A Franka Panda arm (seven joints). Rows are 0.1 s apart.
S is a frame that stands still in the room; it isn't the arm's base.
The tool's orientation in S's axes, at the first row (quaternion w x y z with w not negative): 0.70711 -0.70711 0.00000 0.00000
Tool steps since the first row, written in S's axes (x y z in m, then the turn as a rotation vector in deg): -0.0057 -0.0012 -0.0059 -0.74 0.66 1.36; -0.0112 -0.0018 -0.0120 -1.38 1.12 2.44; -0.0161 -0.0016 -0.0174 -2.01 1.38 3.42; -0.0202 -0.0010 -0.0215 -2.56 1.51 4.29; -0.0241 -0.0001 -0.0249 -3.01 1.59 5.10; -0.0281 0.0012 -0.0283 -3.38 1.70 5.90; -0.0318 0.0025 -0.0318 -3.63 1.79 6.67
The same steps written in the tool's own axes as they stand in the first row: -0.0057 0.0059 -0.0012 -0.74 -1.36 0.66; -0.0112 0.0120 -0.0018 -1.38 -2.44 1.12; -0.0161 0.0174 -0.0016 -2.01 -3.42 1.38; -0.0202 0.0215 -0.0010 -2.56 -4.29 1.51; -0.0241 0.0249 -0.0001 -3.01 -5.10 1.59; -0.0281 0.0283 0.0012 -3.38 -5.90 1.70; -0.0318 0.0318 0.0025 -3.63 -6.67 1.79
